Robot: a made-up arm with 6 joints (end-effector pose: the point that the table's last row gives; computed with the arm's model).
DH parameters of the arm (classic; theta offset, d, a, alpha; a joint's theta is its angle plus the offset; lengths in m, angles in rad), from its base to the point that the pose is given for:
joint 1: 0 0.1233 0 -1.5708
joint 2: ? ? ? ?
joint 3: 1.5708 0.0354 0 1.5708
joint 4: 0 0.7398 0 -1.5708
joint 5: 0 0 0 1.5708
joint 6: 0 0.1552 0 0
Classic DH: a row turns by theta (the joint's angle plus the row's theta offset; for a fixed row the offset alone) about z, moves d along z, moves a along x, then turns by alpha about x.
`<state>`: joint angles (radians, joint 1 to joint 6).
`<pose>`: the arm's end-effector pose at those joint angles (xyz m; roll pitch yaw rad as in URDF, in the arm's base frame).
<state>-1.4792 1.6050 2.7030 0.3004 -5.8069 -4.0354</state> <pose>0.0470 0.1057 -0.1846 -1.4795 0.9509 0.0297</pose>
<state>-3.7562 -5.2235 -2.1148 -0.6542 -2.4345 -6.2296</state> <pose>-0.1040 -0.0450 0.7189 2.5615 0.1768 -1.1526</pose>
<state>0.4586 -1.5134 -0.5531 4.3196 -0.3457 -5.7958</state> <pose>-1.4007 -0.5979 -0.2383 1.9110 0.0417 -1.4359</pose>
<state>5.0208 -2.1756 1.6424 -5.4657 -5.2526 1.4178</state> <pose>-0.1595 0.9371 0.4586 0.5904 0.4687 0.9145</pose>
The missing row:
joint 2: -1.5708 0 0.7331 0
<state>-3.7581 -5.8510 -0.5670 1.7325 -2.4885 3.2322</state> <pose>-0.1619 0.1854 1.4020 2.9031 0.6495 -2.2421</pose>
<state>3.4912 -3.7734 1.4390 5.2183 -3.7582 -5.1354</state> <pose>0.0228 0.0542 -0.8609 0.1997 -0.6727 -0.8716</pose>
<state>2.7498 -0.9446 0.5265 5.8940 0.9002 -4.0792</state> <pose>0.7719 -0.3073 1.3628 0.3326 -0.4221 -1.7195</pose>
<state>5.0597 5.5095 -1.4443 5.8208 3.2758 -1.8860</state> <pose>-0.2877 0.9259 0.2796 -1.0423 0.0941 -2.6704</pose>
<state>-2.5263 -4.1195 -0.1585 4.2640 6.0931 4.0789</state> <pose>-1.1173 -0.8655 -0.6733 2.1590 -0.4976 -1.0674</pose>
